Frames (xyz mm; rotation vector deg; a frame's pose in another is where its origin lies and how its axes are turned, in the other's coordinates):
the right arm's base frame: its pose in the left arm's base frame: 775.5 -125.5 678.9 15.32 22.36 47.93
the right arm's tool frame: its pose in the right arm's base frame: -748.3 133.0 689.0 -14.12 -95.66 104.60
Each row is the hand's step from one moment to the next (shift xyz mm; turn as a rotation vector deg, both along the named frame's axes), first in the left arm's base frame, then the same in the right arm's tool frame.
Working: the left arm's base frame: its pose in the right arm's tool frame: -752.7 1383.6 -742.1 -57.12 104.55 -113.05

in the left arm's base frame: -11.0 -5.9 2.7 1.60 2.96 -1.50
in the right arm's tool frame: 11.2 5.8 2.3 -2.86 -0.34 -2.30
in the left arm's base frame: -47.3 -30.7 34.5 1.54 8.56 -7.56
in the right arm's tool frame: 64.1 8.1 14.1 -8.09 3.40 -7.47
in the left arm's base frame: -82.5 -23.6 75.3 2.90 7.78 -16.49
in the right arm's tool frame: 114.1 -2.4 -4.4 -14.63 9.52 -6.03
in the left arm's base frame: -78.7 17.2 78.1 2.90 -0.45 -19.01
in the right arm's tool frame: 103.0 -13.8 -42.3 -14.21 12.82 1.91
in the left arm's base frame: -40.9 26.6 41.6 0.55 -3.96 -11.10
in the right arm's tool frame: 49.8 -10.9 -38.9 -6.55 8.82 4.30
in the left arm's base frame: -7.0 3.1 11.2 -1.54 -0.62 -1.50
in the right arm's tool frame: 11.5 -4.7 -5.4 0.31 2.21 0.18
